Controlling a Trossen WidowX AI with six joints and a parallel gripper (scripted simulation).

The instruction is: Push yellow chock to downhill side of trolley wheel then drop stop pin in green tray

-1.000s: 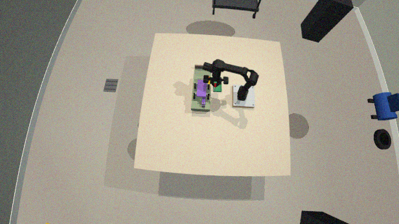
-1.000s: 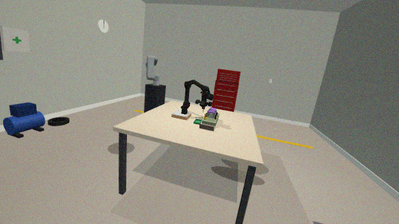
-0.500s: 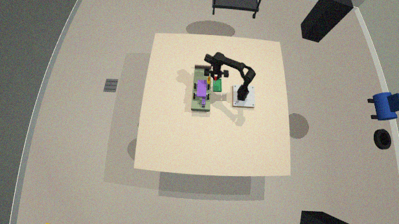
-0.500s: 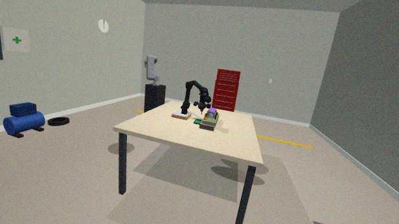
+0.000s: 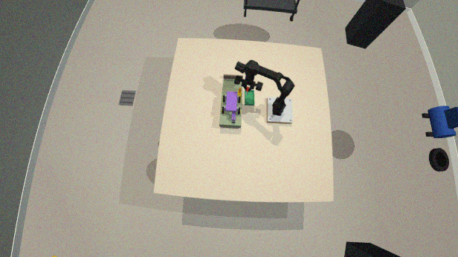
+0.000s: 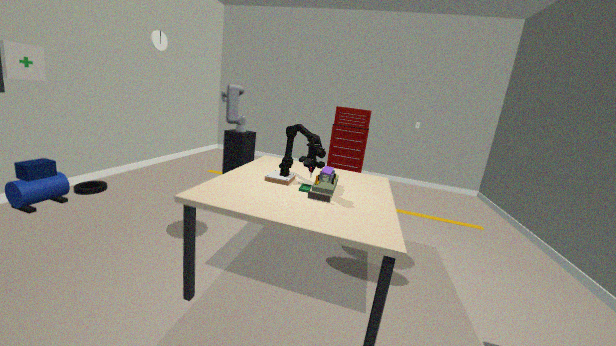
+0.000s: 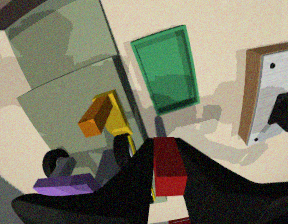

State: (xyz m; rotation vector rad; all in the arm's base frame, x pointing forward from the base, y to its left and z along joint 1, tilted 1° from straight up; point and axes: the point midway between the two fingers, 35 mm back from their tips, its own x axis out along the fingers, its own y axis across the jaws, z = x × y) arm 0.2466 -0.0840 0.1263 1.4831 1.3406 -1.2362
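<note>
Right now my gripper tip is right at the red-headed stop pin. The rest, counted from my gripper tip: yellow chock 50 mm below, 50 mm ahead, 10 mm to the left; purple trolley 110 mm to the left, 90 mm ahead, 30 mm below; green tray 140 mm below, 30 mm behind.
</note>
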